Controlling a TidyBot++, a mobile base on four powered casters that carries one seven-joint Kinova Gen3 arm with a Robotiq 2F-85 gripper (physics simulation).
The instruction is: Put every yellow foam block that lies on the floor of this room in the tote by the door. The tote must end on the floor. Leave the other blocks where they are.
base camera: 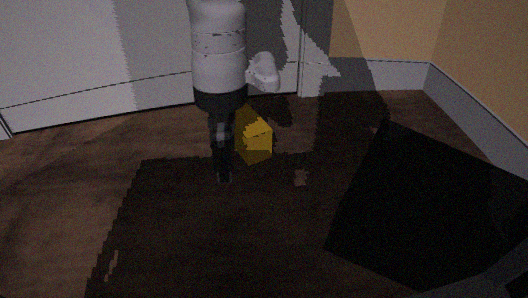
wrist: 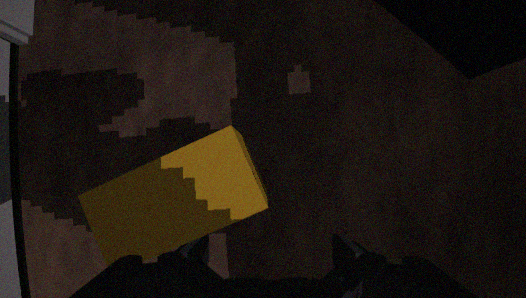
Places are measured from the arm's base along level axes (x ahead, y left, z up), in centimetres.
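Where they show: gripper, fingertip midpoint: (base camera: 224, 160) (wrist: 270, 248).
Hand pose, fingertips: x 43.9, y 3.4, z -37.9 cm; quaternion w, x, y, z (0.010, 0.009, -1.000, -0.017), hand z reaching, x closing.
Each offset is from my fingertips to the top centre of the thing. Level surfaces: height alone.
A yellow foam block {dx +5.3, dy -3.9, dz +4.2 cm} (base camera: 257, 142) (wrist: 175, 195) lies on the wooden floor, partly in shadow. In the base view it is just right of my gripper (base camera: 223, 177) (wrist: 270, 247) and slightly behind it, and the arm hides part of its left side. In the wrist view it lies at an angle, up and left of the fingers, and its lower edge reaches the left fingertip. My gripper is open, points down and holds nothing. A black, box-like shape {dx -18.1, dy -30.9, dz +8.2 cm} (base camera: 420, 205) (wrist: 470, 35) is on the right; I cannot tell whether it is the tote.
A white door (base camera: 65, 50) stands behind the arm at the back left. To its right a beige wall (base camera: 480, 40) with a pale baseboard (base camera: 395, 76) forms a corner. Shadows of the arm darken much of the floor {dz -1.8 cm} (base camera: 60, 200). A grey edge shows at the bottom right of the base view.
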